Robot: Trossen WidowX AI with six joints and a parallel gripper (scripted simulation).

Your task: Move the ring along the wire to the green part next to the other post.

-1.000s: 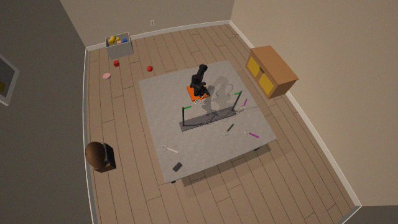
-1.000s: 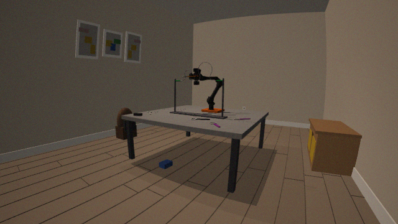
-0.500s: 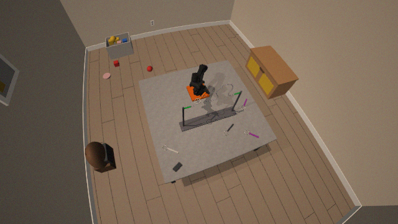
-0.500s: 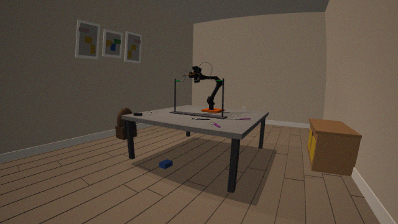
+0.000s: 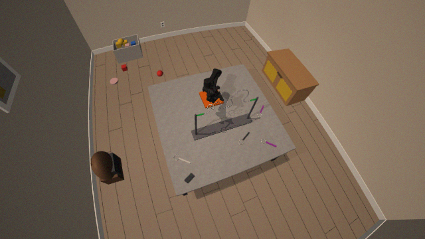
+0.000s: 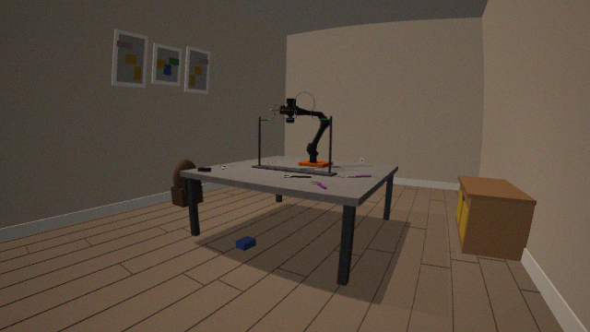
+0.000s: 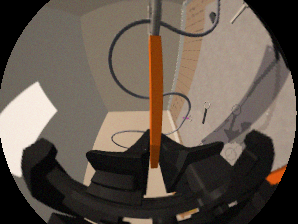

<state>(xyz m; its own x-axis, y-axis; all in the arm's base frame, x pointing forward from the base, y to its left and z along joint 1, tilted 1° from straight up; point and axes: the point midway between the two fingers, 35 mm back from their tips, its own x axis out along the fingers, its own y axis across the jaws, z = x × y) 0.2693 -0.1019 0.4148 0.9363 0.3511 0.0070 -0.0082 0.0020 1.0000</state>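
Now: the ring with orange handle 90 mm to the right of my gripper tip and 10 mm behind it. Also, from my gripper tip: dark block: 510 mm to the right, 430 mm below, 350 mm ahead.
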